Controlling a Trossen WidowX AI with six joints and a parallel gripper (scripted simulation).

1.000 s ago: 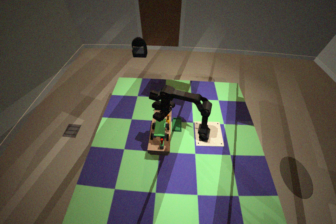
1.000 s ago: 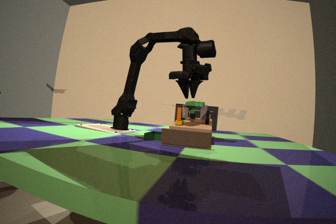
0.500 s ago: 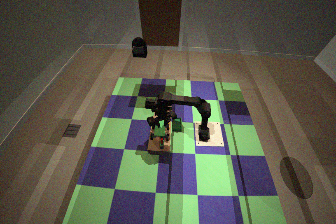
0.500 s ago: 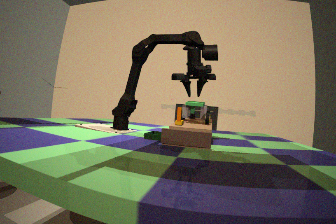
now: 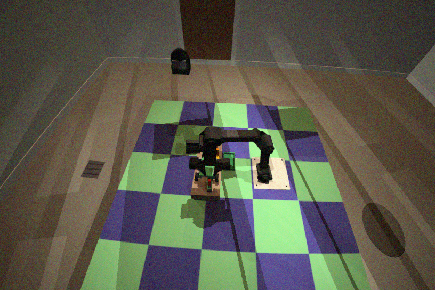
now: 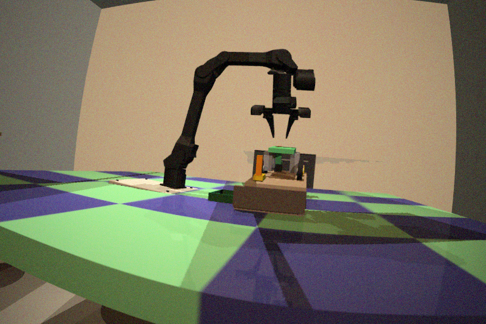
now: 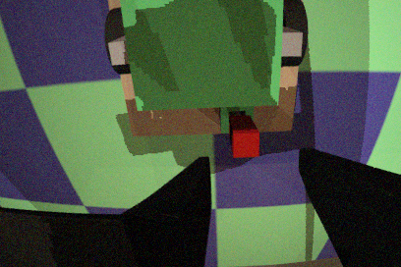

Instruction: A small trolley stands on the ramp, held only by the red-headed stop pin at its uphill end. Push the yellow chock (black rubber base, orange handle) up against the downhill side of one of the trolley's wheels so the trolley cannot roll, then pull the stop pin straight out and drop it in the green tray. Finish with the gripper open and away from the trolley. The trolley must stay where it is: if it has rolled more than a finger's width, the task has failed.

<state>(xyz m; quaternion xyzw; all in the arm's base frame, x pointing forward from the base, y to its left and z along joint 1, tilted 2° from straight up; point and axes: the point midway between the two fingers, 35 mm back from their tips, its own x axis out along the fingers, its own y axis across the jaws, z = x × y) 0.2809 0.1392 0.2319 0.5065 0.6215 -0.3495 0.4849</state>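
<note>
Right now the red-headed stop pin is 6 cm below my gripper tip and 2 cm to the left of it. Also, from my gripper tip: yellow chock 18 cm to the right, 11 cm below, 1 cm ahead; then green tray 21 cm to the right, 20 cm below, 6 cm behind; then trolley 8 cm below, 7 cm to the right, 4 cm ahead.
</note>
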